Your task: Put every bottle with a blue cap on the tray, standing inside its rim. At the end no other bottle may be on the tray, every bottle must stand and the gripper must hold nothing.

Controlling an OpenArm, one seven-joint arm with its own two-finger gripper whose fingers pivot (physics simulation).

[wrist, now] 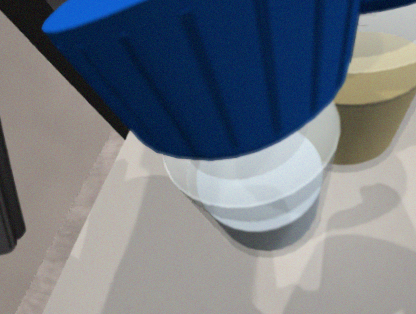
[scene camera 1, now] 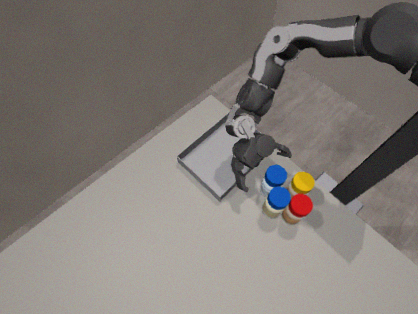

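Note:
Two bottles with blue caps stand upright on the table beside the tray (scene camera 1: 200, 181). The nearer one to the gripper (scene camera 1: 266, 172) is a clear bottle with pale contents (scene camera 1: 276, 175) (wrist: 225, 85), and its cap looms large in the wrist view. The other blue-capped bottle (scene camera 1: 278, 198) (wrist: 377, 75) has cream contents and stands close beside it. My gripper is wide open, its two fingers spread on the tray side of the first bottle, with nothing between them. One finger shows at the left edge of the wrist view; the other does not show there. The arm hides part of the tray.
A yellow-capped bottle (scene camera 1: 303, 182) and a red-capped bottle (scene camera 1: 300, 205) stand upright, tightly grouped with the blue-capped ones. The table edge (wrist: 85, 235) runs near the group. A dark post (scene camera 1: 380, 157) rises beyond that edge.

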